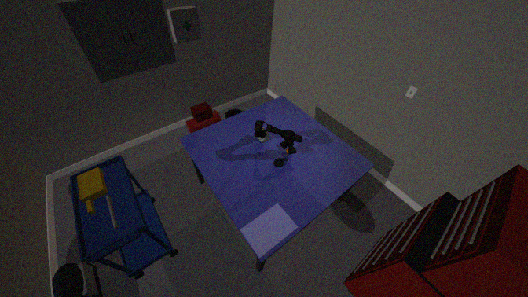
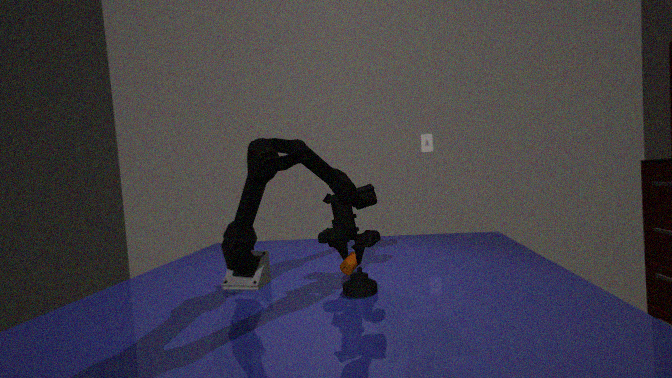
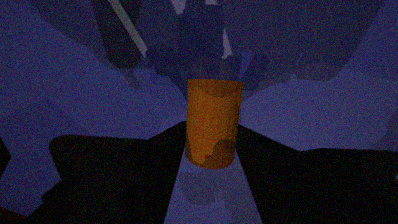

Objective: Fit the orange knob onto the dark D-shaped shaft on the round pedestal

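Right now the dark round pedestal is 160 mm to the right of my gripper tip, 60 mm ahead of it and 10 mm above it. Round my gripper tip: orange knob: 10 mm to the right.
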